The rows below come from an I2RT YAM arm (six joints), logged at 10 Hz.
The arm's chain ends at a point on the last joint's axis. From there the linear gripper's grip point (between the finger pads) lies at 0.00 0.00 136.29 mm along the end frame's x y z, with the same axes.
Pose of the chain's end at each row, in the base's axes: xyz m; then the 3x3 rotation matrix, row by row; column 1 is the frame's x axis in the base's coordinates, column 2 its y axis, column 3 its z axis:
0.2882 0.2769 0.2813; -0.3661 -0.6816 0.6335; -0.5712 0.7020 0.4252; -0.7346 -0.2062 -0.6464
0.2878 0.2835 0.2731; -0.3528 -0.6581 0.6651; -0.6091 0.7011 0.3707; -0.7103 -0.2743 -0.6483
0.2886 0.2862 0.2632; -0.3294 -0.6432 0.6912; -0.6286 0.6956 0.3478; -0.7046 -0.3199 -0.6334
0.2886 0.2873 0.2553; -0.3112 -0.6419 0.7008; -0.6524 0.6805 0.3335; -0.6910 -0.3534 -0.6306
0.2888 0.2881 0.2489; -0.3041 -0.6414 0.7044; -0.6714 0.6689 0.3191; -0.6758 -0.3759 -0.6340
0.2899 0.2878 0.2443; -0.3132 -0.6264 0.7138; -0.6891 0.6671 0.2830; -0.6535 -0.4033 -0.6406
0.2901 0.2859 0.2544; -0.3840 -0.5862 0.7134; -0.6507 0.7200 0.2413; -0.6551 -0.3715 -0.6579
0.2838 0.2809 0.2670; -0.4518 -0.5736 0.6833; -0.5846 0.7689 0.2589; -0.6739 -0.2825 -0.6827
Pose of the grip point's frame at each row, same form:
0.3745 0.3349 0.1932; -0.3661 -0.6816 0.6335; -0.5712 0.7020 0.4252; -0.7346 -0.2062 -0.6464
0.3784 0.3340 0.1847; -0.3528 -0.6581 0.6651; -0.6091 0.7011 0.3707; -0.7103 -0.2743 -0.6483
0.3828 0.3336 0.1769; -0.3294 -0.6432 0.6912; -0.6286 0.6956 0.3478; -0.7046 -0.3199 -0.6334
0.3841 0.3328 0.1694; -0.3112 -0.6419 0.7008; -0.6524 0.6805 0.3335; -0.6910 -0.3534 -0.6306
0.3848 0.3316 0.1625; -0.3041 -0.6414 0.7044; -0.6714 0.6689 0.3191; -0.6758 -0.3759 -0.6340
0.3872 0.3264 0.1570; -0.3132 -0.6264 0.7138; -0.6891 0.6671 0.2830; -0.6535 -0.4033 -0.6406
0.3873 0.3188 0.1647; -0.3840 -0.5862 0.7134; -0.6507 0.7200 0.2413; -0.6551 -0.3715 -0.6579
0.3769 0.3162 0.1740; -0.4518 -0.5736 0.6833; -0.5846 0.7689 0.2589; -0.6739 -0.2825 -0.6827

